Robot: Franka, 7 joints.
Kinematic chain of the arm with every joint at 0, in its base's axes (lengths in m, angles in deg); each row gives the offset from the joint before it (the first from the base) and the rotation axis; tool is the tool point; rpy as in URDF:
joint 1: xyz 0 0 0.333 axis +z
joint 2: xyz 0 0 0 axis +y
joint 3: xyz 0 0 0.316 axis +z
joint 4: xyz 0.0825 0 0 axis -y
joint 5: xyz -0.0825 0 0.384 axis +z
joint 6: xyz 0 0 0 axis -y
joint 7: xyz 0.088 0 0 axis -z
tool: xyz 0 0 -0.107 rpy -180 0 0
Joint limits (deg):
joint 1: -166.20..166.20
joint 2: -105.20..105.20
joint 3: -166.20..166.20
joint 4: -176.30..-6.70
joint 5: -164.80..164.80
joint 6: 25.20..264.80
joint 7: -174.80..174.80
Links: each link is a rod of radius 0.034 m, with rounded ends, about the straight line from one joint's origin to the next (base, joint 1, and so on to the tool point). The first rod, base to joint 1, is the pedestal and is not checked.
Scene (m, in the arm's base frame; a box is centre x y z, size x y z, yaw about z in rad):
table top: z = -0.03
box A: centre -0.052 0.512 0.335 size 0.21 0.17 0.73 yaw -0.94
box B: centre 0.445 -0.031 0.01 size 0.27 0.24 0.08 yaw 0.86
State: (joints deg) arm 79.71 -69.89 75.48 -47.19 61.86 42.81 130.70
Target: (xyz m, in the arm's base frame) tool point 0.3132 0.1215 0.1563
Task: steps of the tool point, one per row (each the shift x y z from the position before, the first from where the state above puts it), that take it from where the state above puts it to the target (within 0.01 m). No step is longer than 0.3 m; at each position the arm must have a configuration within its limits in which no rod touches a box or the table.
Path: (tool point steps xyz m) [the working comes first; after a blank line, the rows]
Joints at the target: 15.17 31.50 -2.98 -129.17 23.81 61.86 130.70
Straight joint move there: touches box A.

1: -0.0690 0.2172 0.1580
2: 0.0511 0.2445 0.1224
3: 0.1654 0.2091 0.0623
4: 0.2383 0.1189 -0.0093
5: 0.1793 0.0624 -0.1050
6: 0.1436 -0.0033 -0.1457
7: 0.0853 -0.0573 -0.1608
8: 0.0171 -0.0906 -0.1499
9: -0.0469 -0.0990 -0.1168

